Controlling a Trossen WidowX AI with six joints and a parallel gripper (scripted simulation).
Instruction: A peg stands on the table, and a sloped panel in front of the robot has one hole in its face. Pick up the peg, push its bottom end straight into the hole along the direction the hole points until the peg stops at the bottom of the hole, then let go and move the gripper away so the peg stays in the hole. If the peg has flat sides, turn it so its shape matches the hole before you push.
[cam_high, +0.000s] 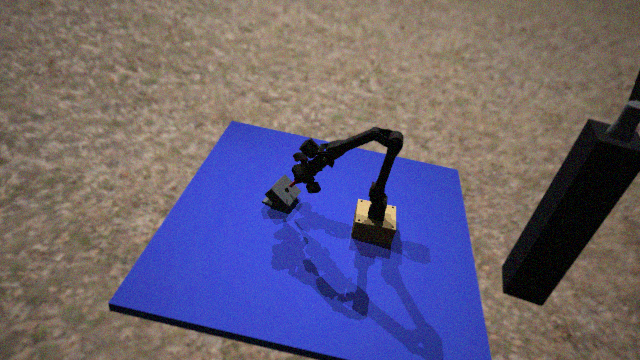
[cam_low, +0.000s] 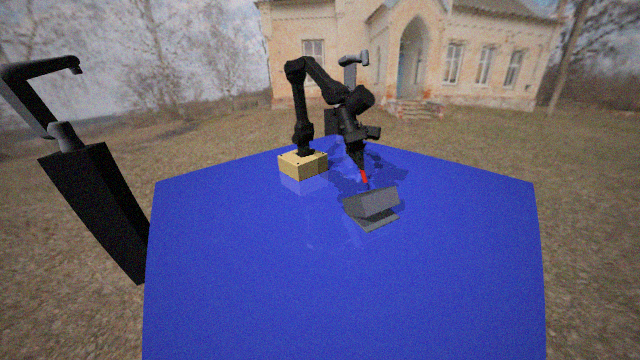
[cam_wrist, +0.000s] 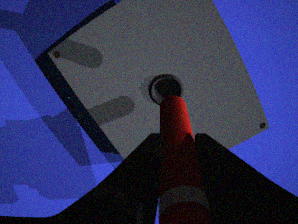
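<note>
The grey sloped panel is 5 cm ahead of my gripper tip, 1 cm to the right of it and 9 cm below it. The rest, counted from my gripper tip: grey foot plate: 6 cm ahead, 1 cm to the right, 13 cm below; then red peg: 1 cm behind, 1 cm above.
</note>
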